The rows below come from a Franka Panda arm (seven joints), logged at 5 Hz.
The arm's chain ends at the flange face. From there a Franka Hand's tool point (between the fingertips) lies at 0.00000 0.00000 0.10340 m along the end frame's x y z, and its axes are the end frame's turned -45 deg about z.
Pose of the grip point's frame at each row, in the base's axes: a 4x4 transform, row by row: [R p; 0 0 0 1], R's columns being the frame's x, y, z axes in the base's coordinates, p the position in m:
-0.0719 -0.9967 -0.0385 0.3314; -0.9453 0.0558 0.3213 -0.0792; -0.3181 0.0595 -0.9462 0.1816; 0 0 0 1
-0.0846 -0.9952 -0.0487 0.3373; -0.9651 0.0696 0.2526 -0.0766; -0.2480 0.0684 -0.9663 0.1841; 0 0 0 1
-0.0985 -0.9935 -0.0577 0.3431; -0.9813 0.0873 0.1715 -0.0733; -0.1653 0.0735 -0.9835 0.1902; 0 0 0 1
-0.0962 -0.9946 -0.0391 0.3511; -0.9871 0.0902 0.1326 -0.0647; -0.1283 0.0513 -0.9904 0.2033; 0 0 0 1
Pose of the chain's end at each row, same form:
-0.7556 -0.6539 -0.0385 0.3354; -0.6290 0.7079 0.3213 -0.1124; -0.1829 0.2670 -0.9462 0.2794; 0 0 0 1
-0.7635 -0.6439 -0.0487 0.3423; -0.6332 0.7316 0.2526 -0.1027; -0.1270 0.2237 -0.9663 0.2840; 0 0 0 1
-0.7722 -0.6329 -0.0577 0.3491; -0.6322 0.7556 0.1715 -0.0910; -0.0649 0.1689 -0.9835 0.2919; 0 0 0 1
-0.7713 -0.6353 -0.0391 0.3551; -0.6342 0.7618 0.1326 -0.0784; -0.0544 0.1270 -0.9904 0.3057; 0 0 0 1

